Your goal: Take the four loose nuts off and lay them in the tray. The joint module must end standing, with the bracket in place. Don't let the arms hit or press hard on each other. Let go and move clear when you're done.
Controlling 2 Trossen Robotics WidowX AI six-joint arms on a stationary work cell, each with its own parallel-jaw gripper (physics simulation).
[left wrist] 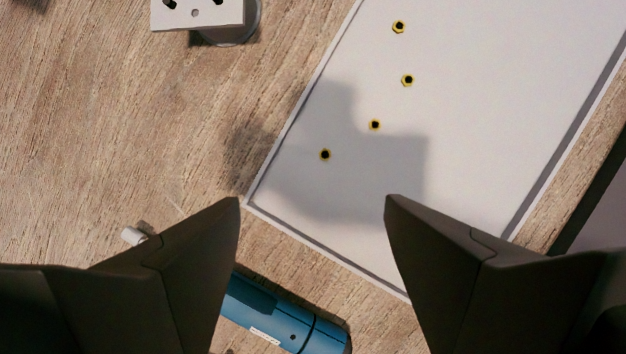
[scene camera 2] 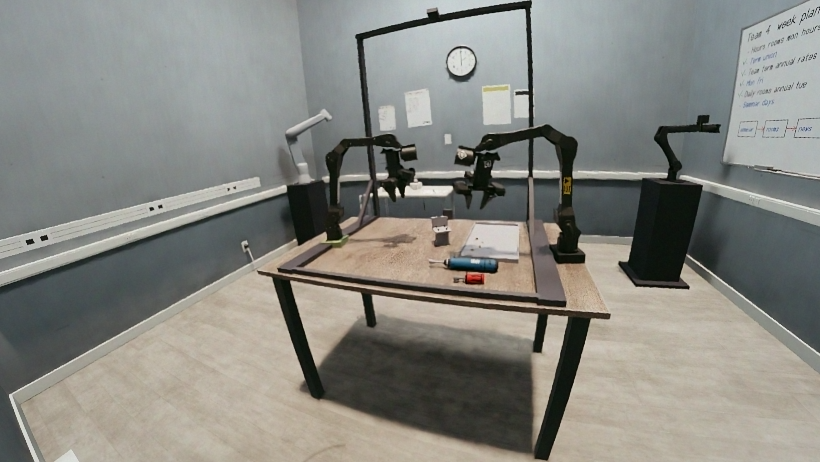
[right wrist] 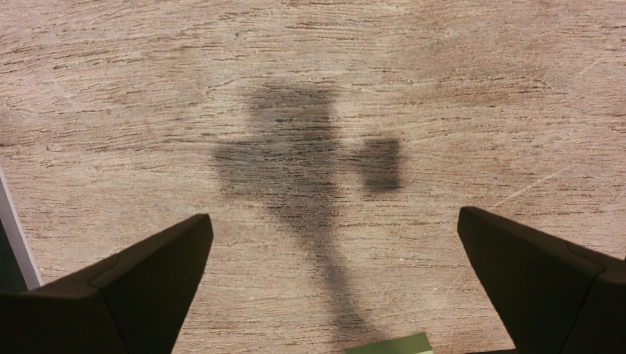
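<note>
Several yellow nuts lie apart in the pale tray. The joint module stands upright left of the tray. The pale bracket sits on top of it; two dark studs and a hole show in its flat part, cut off by the left wrist view's top edge. My left gripper is partly open and empty, high above the tray's near side. My right gripper is wide open and empty, high above the table's left part.
A blue driver lies in front of the tray, with a smaller red tool nearer the table's front. Dark frame rails edge the table. A green piece lies at the right arm's base.
</note>
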